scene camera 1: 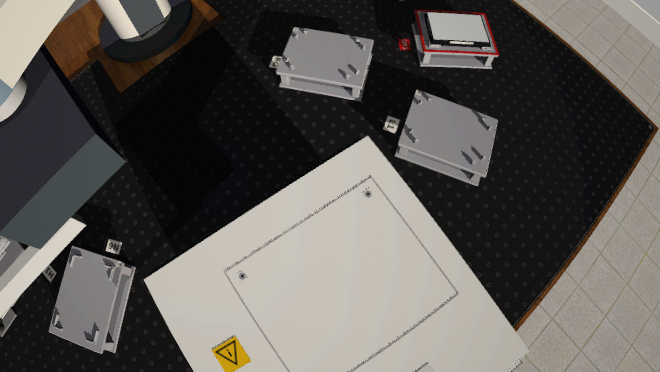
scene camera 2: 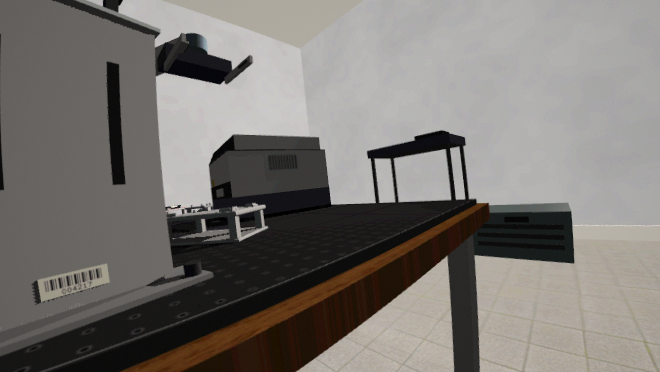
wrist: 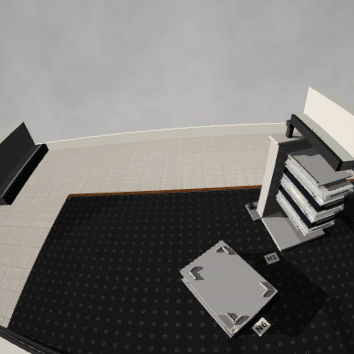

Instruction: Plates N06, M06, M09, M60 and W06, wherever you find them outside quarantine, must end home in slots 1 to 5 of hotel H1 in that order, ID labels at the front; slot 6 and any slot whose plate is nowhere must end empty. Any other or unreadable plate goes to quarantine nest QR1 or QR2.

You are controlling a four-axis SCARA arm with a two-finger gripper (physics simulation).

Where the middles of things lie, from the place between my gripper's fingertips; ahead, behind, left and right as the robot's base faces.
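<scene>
I find the grey hotel shelf (wrist: pixel 309 158) 0.22 m below my hand, 0.22 m to the right of it and 0.27 m behind it.
</scene>
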